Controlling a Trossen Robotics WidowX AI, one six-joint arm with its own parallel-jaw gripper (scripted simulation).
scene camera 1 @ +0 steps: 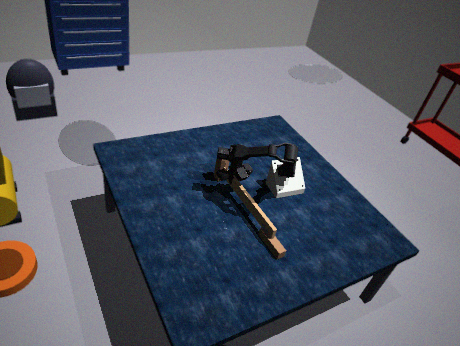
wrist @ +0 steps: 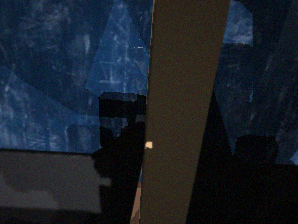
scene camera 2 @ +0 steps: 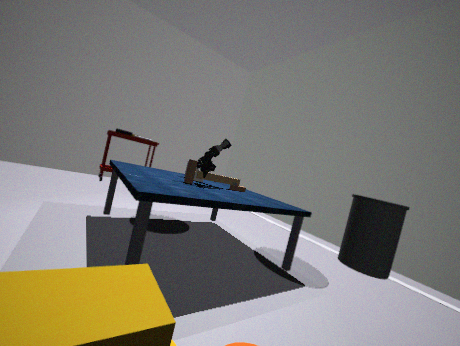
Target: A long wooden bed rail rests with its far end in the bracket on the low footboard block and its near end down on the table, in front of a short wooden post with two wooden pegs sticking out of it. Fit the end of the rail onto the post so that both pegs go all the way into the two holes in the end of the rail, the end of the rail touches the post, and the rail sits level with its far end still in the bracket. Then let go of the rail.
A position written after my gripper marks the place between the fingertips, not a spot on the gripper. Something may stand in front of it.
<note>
In view: my gripper (wrist: 159,129) and a wooden bed rail (wrist: 184,49).
</note>
